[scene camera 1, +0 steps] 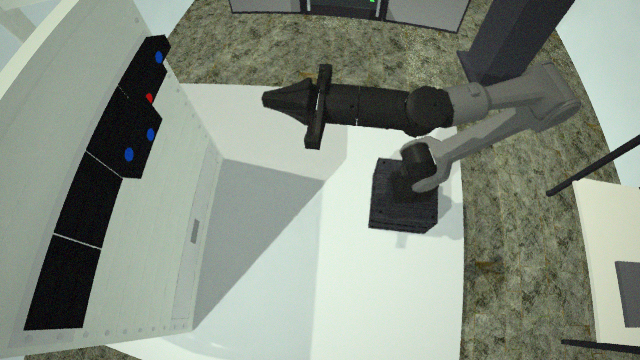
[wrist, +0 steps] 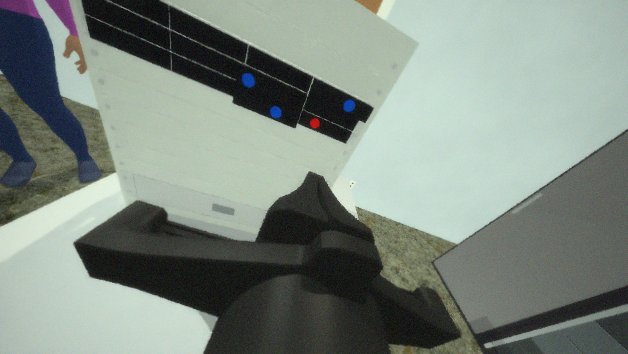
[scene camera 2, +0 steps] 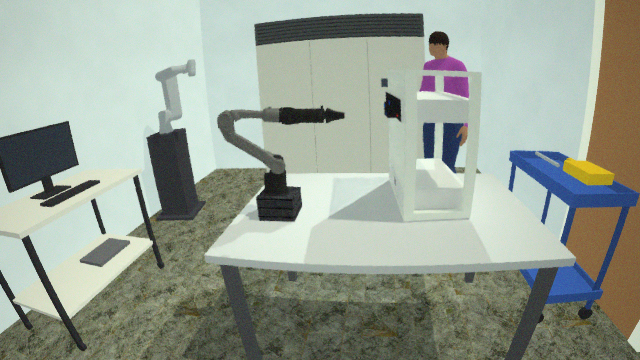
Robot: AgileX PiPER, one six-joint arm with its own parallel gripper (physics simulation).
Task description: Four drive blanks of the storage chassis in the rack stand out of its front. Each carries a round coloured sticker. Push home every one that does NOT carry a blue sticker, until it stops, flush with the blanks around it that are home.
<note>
I see my gripper and a white rack.
My gripper shows as well in the wrist view.
</note>
